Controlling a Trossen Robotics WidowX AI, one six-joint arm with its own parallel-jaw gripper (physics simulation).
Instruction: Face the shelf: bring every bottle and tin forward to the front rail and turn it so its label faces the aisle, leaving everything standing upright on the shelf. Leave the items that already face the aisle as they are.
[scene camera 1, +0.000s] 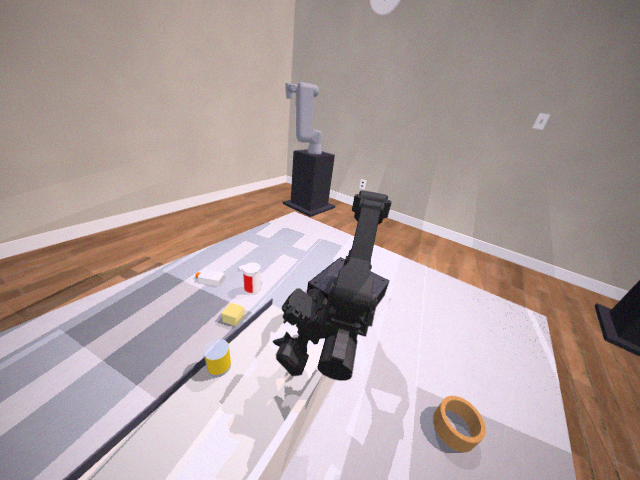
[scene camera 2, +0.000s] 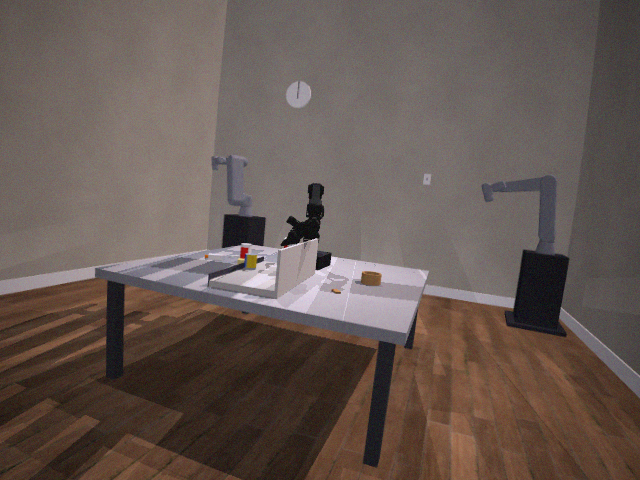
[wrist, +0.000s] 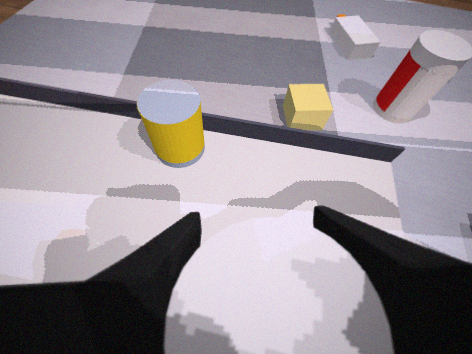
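Labels:
On a white back panel, (scene camera 1: 280, 451) and (scene camera 2: 298, 253) are the same spot.

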